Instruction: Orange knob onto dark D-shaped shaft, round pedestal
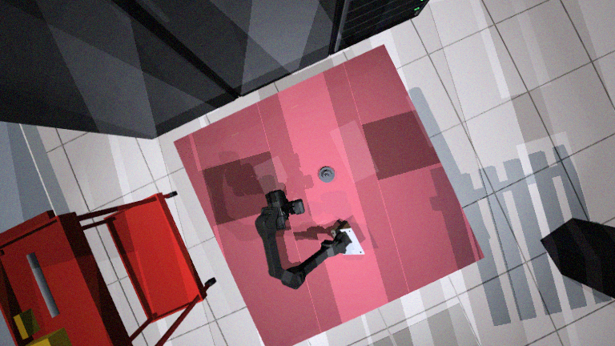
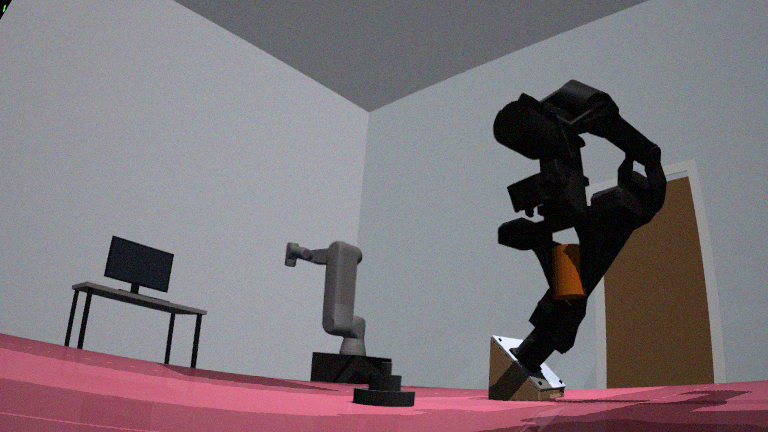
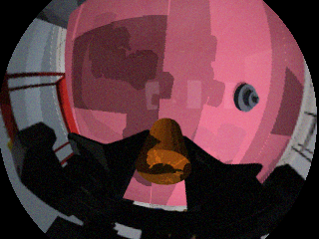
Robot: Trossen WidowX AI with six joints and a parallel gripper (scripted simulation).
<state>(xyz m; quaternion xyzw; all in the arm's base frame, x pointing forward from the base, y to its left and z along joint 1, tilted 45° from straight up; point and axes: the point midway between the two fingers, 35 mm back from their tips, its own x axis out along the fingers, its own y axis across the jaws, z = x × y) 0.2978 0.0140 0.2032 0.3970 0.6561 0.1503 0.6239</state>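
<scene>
Now: the dark round pedestal 1 cm ahead of my gripper tip, 25 cm to the right of it and 11 cm below it. Round my gripper tip: orange knob: 2 cm above.
</scene>
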